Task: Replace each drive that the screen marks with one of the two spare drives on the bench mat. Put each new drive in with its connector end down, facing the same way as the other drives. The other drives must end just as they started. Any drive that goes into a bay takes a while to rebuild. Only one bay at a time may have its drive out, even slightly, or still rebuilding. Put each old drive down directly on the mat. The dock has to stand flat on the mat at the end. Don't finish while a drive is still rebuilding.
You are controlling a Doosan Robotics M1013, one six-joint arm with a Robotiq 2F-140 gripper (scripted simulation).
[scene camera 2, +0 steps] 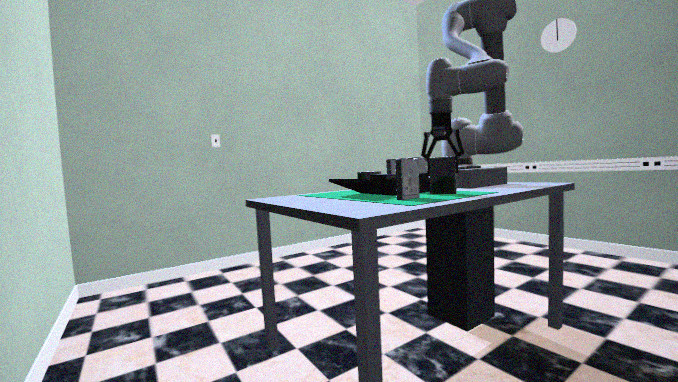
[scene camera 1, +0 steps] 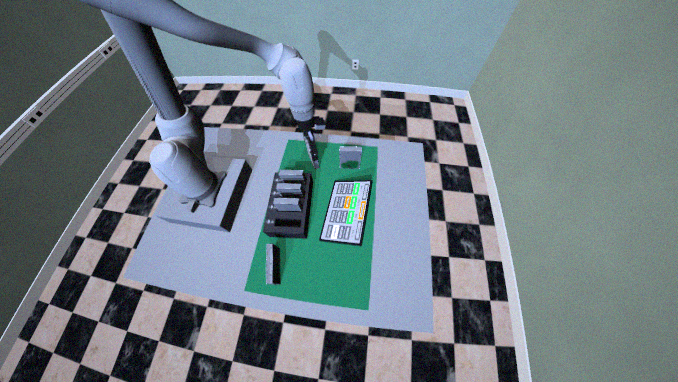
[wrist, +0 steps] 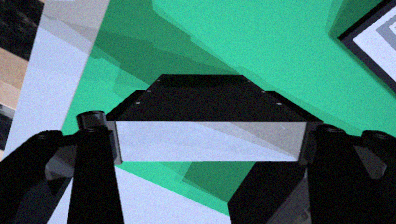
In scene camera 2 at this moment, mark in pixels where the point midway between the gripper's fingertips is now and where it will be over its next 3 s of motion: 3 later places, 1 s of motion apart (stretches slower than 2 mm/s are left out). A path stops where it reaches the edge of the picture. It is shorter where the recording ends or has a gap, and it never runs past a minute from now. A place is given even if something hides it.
My gripper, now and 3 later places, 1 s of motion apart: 442,173; 442,166; 442,143; 441,129
